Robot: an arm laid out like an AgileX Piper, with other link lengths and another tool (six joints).
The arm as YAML. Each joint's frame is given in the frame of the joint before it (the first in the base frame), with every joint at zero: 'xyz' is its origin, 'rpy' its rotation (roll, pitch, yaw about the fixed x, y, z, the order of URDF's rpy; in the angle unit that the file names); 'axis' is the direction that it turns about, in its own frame. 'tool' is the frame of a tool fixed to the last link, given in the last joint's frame.
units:
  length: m
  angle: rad
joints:
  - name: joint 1
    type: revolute
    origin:
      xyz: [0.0, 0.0, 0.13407]
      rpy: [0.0, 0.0, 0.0]
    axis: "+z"
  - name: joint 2
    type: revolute
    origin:
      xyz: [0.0, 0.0, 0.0]
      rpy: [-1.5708, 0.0, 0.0]
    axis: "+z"
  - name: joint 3
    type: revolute
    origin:
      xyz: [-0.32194, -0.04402, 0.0]
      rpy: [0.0, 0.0, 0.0]
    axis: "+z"
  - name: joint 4
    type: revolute
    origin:
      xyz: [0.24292, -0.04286, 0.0]
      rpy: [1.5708, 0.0, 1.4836]
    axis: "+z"
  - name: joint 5
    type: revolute
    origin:
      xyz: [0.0, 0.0, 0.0]
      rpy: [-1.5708, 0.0, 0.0]
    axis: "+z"
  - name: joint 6
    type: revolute
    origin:
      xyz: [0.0, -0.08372, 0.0]
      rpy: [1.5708, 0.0, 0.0]
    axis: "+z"
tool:
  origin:
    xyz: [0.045, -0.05, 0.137]
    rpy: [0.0, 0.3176, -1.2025]
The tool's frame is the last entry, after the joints.
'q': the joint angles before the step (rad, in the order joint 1, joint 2, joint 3, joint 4, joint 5, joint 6). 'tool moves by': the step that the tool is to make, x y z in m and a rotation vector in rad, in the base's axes. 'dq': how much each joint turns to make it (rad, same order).
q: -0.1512 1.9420 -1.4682 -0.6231 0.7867 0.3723
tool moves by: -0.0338 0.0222 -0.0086 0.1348 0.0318 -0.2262
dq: -0.0001 0.0002 -0.0427 0.1254 0.1675 0.1174
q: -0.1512 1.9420 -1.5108 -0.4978 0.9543 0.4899
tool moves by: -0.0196 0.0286 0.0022 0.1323 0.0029 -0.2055
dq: -0.0041 -0.0002 -0.0686 0.1259 0.1470 0.1159
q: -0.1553 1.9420 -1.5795 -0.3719 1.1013 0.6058
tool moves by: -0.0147 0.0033 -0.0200 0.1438 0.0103 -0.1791
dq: -0.0834 0.0304 -0.0107 0.1384 0.0335 0.0499
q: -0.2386 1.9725 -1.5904 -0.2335 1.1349 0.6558
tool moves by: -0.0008 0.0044 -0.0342 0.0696 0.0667 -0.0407
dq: -0.0211 0.0859 -0.0052 0.0539 0.0015 0.0016
